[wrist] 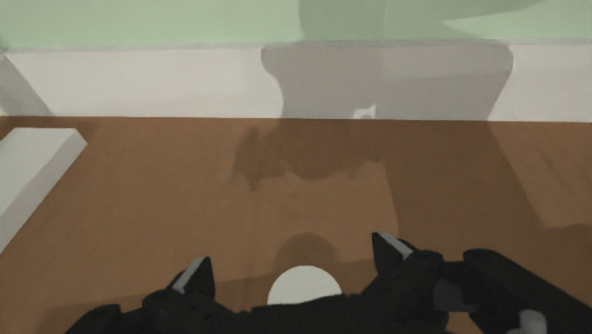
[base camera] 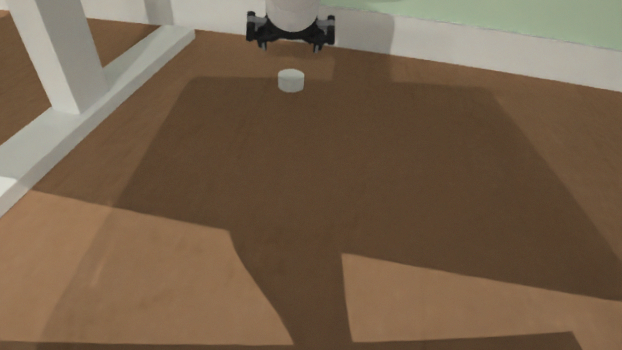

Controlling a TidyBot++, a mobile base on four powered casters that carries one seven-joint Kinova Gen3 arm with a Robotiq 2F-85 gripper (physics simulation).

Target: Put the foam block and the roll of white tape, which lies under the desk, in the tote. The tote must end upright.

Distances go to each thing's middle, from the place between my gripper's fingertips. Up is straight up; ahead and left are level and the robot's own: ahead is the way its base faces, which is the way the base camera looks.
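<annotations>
My gripper is 70 mm above the roll of white tape (wrist: 299, 284).
</annotations>
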